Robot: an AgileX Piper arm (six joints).
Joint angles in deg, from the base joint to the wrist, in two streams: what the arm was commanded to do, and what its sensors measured. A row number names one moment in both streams.
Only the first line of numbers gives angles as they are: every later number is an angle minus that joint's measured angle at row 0.
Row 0, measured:
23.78 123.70 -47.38 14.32 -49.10 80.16
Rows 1 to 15, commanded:
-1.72 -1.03 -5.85 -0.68 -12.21 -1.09
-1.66 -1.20 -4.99 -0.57 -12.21 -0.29
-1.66 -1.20 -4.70 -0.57 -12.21 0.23
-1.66 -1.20 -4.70 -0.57 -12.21 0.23
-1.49 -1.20 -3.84 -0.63 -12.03 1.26
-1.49 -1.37 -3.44 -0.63 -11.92 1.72
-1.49 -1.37 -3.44 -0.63 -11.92 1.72
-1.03 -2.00 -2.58 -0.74 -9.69 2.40
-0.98 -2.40 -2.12 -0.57 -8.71 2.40
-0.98 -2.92 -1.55 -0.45 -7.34 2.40
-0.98 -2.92 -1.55 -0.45 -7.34 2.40
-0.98 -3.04 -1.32 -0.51 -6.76 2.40
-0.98 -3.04 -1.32 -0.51 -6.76 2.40
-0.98 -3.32 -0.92 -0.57 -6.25 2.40
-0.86 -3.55 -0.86 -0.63 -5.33 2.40
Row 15, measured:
-0.06 -1.77 0.80 -0.34 1.95 2.23
